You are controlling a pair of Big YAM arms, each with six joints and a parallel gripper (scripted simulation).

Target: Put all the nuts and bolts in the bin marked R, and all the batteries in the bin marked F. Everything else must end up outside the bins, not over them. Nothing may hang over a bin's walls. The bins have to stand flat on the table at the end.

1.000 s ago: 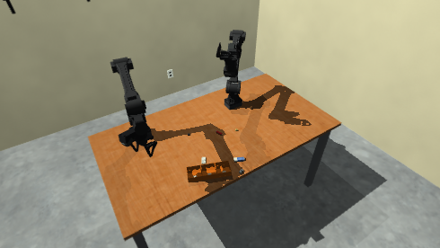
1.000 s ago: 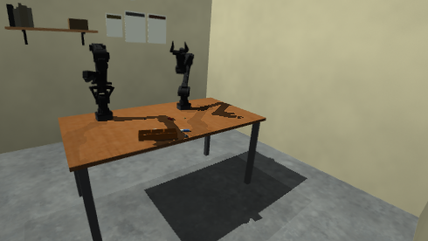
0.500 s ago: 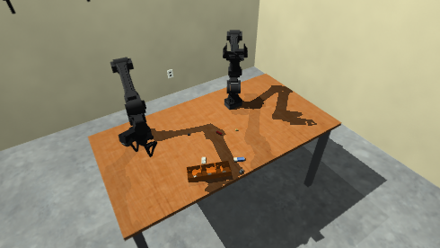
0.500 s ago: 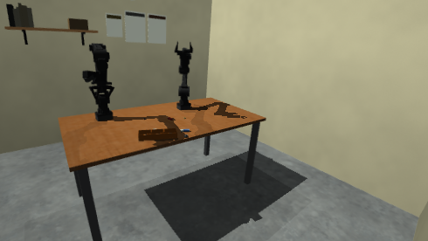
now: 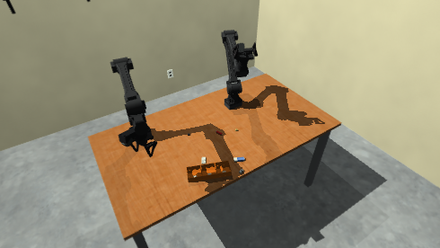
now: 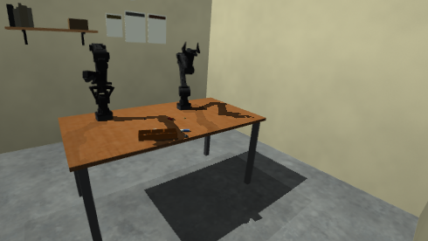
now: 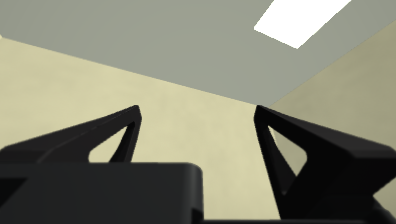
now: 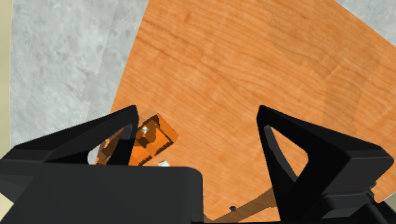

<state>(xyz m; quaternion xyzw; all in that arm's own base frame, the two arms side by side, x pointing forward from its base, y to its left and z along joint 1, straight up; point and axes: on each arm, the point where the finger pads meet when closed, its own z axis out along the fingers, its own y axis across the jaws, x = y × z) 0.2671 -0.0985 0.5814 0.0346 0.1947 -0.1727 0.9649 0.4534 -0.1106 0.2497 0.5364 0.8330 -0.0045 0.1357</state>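
Now: the orange bin unit 50 mm ahead of my right hand, 320 mm to the left of it and 270 mm below it. From my right hand the other things lie so: blue battery: 50 mm ahead, 520 mm to the left, 280 mm below; then white domino: 50 mm behind, 330 mm to the left, 280 mm below; then dark nut: 310 mm behind, 340 mm to the left, 280 mm below.
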